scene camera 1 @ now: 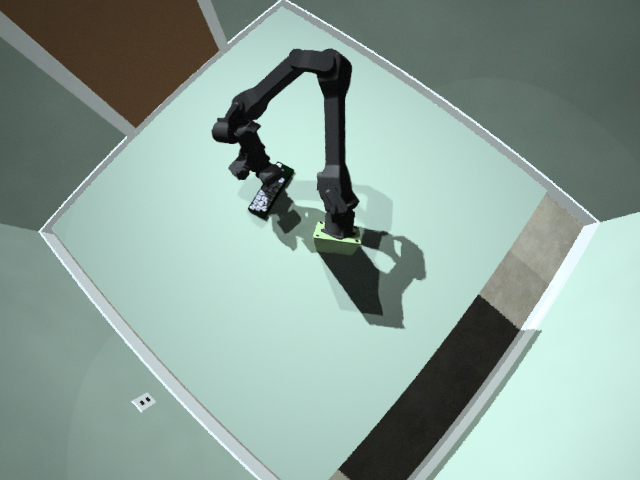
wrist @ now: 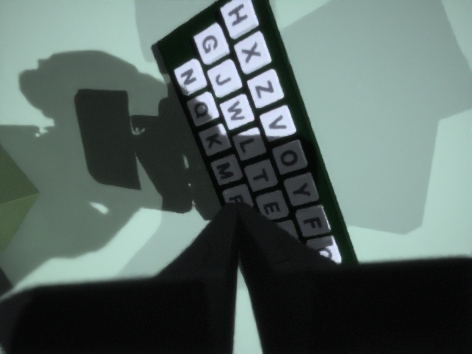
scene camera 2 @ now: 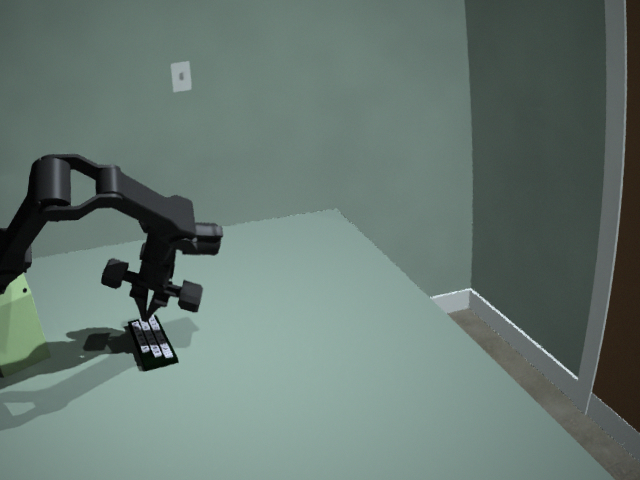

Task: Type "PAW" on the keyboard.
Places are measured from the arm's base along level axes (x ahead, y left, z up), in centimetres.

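Where they show: gripper, between the fingertips: (wrist: pixel 235 212) (scene camera 2: pixel 144 320); arm's base, origin of its link: (scene camera 1: pixel 338 232).
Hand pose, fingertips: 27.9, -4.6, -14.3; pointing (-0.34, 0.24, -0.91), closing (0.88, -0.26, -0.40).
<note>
Each offset is from my fingertips to the top centre of the thing, as dx, dy, dz. Level surfaces: height alone.
The keyboard @(+0.3, +0.2, -3.6) (scene camera 1: pixel 258 202) (scene camera 2: pixel 160 364) (wrist: pixel 325 165) is a dark green board with white lettered keys, lying on the table. In the wrist view its P key @(-1.5, -0.4, -3.6) (wrist: pixel 233 194) is partly covered by the fingertips, and its W key @(+0.1, +4.3, -3.6) (wrist: pixel 237 111) shows in the middle row. The A key does not show there; my fingers hide that end of the board. My gripper (scene camera 2: pixel 145 318) (wrist: pixel 235 212) is shut and empty, pointing down, with its tips at or very near the P key. I cannot tell whether they touch it. In scene camera 1 the gripper body hides the tips.
The arm's green base block (scene camera 1: pixel 337 244) (scene camera 2: pixel 19 330) (wrist: pixel 15 200) stands on the table @(dz -5.2) (scene camera 1: pixel 206 310) (scene camera 2: pixel 310 387) near the keyboard. The arm arches over from it. Shadows of the arm fall across the keyboard and table. Walls stand around.
</note>
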